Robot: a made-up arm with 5 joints. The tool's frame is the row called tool.
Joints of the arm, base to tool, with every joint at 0 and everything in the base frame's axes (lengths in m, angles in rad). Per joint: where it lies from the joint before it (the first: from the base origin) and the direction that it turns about. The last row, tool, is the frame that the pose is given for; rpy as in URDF.
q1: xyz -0.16 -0.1 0.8 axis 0 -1 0
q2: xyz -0.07 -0.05 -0.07 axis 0 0 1
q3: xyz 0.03 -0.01 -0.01 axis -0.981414 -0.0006 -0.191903
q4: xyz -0.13 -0.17 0.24 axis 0 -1 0
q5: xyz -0.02 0.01 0.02 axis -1 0 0
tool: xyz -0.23 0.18 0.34 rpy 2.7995 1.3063 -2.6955
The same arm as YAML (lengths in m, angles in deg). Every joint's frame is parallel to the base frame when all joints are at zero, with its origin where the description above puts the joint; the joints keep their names.
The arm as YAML. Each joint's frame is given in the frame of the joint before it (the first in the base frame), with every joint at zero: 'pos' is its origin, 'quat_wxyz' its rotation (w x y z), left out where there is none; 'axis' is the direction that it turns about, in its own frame. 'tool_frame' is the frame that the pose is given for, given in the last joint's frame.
length_unit: m
angle_unit: deg
joints:
  - joint: q1
    pos: [-0.16, -0.1, 0.8]
    axis: "-y"
  - joint: q2
    pos: [-0.07, -0.05, -0.07]
    axis: "+z"
  - joint: q3
    pos: [0.03, -0.01, -0.01]
    axis: [-0.981414, -0.0006, -0.191903]
  - joint: q4
    pos: [-0.13, -0.17, 0.24]
    axis: "-y"
  - joint: q5
    pos: [-0.02, 0.01, 0.02]
    axis: "-x"
tool_frame:
  pos: [-0.23, 0.18, 0.34]
  quat_wxyz: [0.554087, -0.273984, 0.740318, 0.264291]

